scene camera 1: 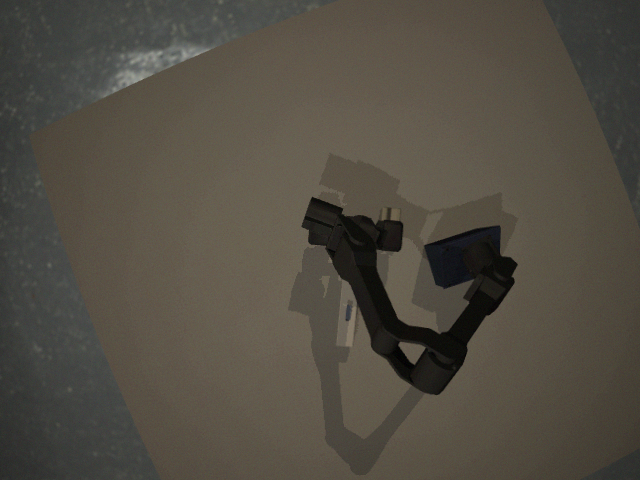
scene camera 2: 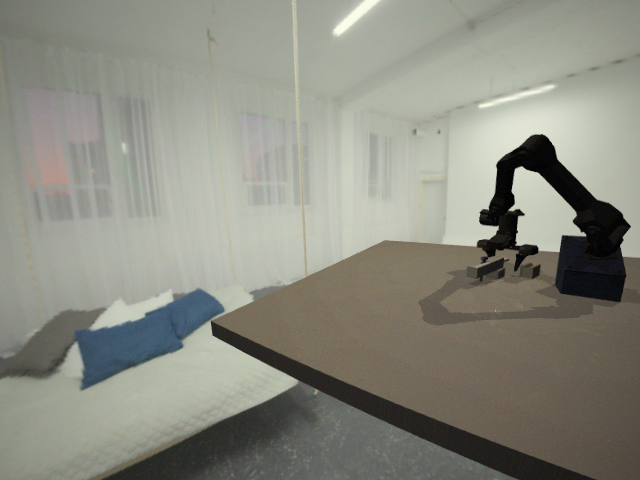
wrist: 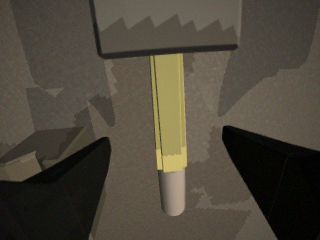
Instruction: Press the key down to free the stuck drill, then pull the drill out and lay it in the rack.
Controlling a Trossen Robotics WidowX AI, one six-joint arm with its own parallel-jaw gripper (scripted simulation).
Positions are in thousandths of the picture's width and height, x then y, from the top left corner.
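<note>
There is a drill (wrist: 520,298) in this scene, and a block (scene camera 1: 540,701) as well. As for my gripper (scene camera 2: 787,559), it is open and holds nothing; I also see it in scene camera 1 (scene camera 1: 552,486) and in the wrist view (wrist: 520,573).
</note>
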